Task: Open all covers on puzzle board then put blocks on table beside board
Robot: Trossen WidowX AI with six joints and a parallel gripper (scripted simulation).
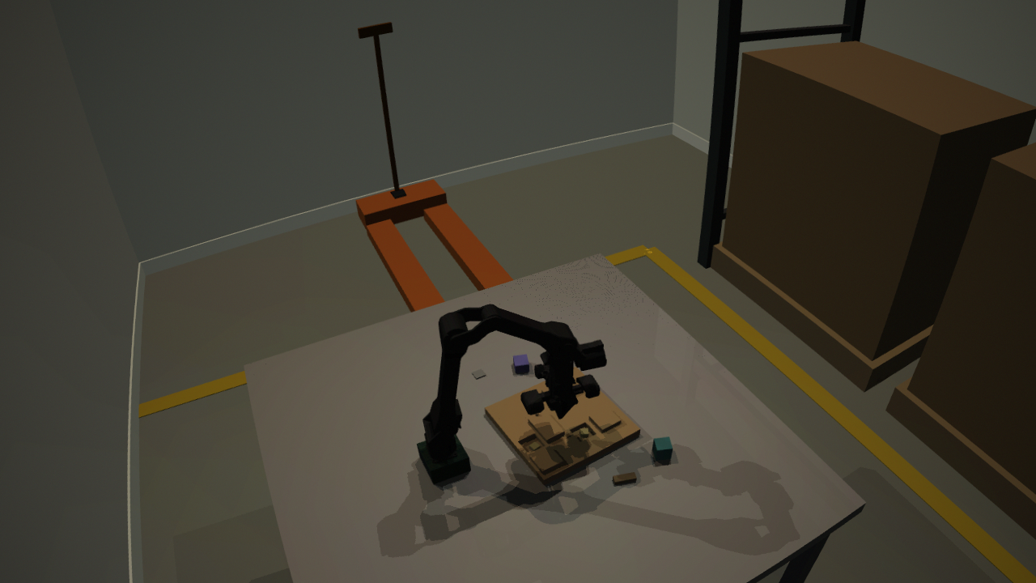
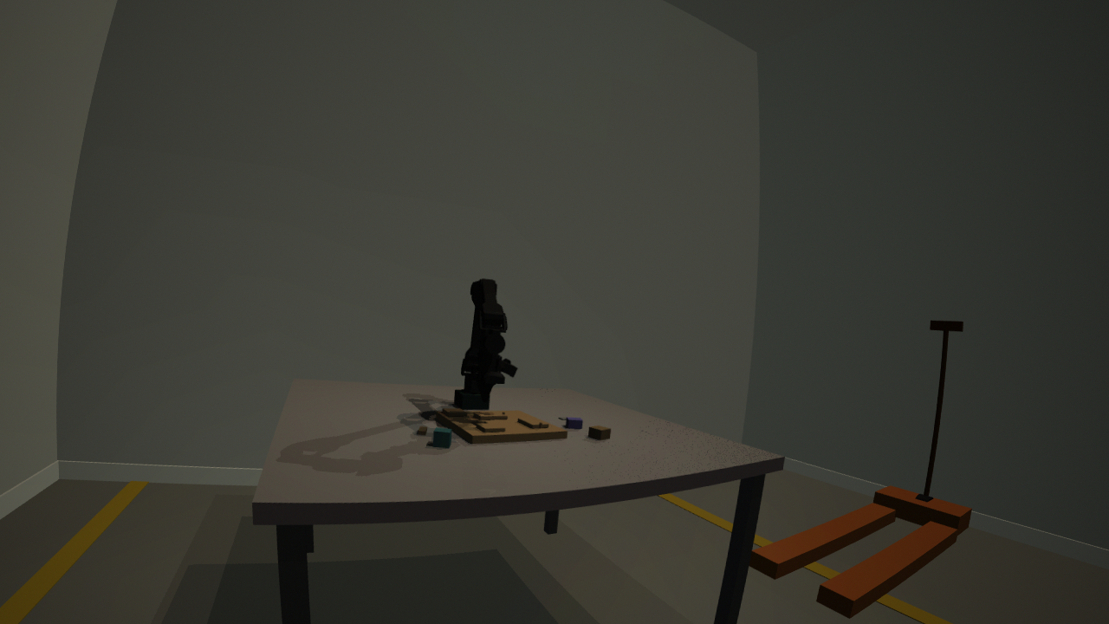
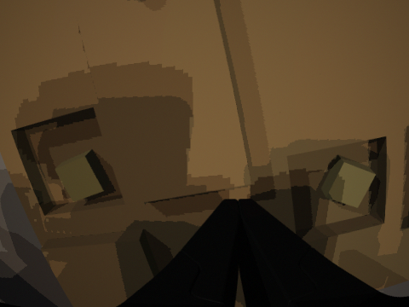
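Now: gripper tip 20 mm short of the wooden puzzle board, 30 mm to the right of it and 60 mm above it. The rest, counted from my gripper tip: purple block (10 mm ahead, 300 mm to the left, 60 mm below); teal block (210 mm ahead, 160 mm to the right, 60 mm below); small flat brown piece (80 mm ahead, 200 mm to the right, 70 mm below).
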